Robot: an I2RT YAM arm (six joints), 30 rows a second.
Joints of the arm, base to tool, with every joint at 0 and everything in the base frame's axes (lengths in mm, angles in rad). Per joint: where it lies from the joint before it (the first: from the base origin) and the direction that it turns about. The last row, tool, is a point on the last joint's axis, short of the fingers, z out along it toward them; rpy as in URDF.
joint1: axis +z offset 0 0 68
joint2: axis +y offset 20 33.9 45.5
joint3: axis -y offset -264 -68.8 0
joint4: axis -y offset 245 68.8 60
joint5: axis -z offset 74 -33.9 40.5
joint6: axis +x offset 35.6 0 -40.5
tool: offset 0 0 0 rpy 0 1.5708 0
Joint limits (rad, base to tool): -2.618..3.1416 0..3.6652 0..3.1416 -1.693..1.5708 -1.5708..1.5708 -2.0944..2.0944
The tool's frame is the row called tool.
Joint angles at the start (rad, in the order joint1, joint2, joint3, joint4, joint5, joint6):
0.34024, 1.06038, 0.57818, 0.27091, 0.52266, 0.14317
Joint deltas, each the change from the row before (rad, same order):
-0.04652, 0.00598, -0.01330, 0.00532, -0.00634, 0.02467
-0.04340, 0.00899, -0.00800, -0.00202, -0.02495, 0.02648
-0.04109, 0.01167, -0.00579, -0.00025, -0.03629, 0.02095
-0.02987, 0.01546, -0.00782, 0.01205, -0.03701, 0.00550
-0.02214, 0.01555, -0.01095, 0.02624, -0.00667, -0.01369
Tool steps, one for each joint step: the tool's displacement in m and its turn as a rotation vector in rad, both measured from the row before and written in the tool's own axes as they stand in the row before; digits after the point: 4 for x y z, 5 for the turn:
0.0041, -0.0101, 0.0055, 0.04126, 0.01086, 0.02648
0.0035, -0.0085, 0.0057, 0.02085, 0.01806, 0.02614
0.0030, -0.0075, 0.0058, 0.00758, 0.01931, 0.02204
0.0035, -0.0051, 0.0052, -0.00508, 0.01497, 0.00791
0.0031, -0.0046, 0.0043, 0.01488, -0.00052, -0.00832

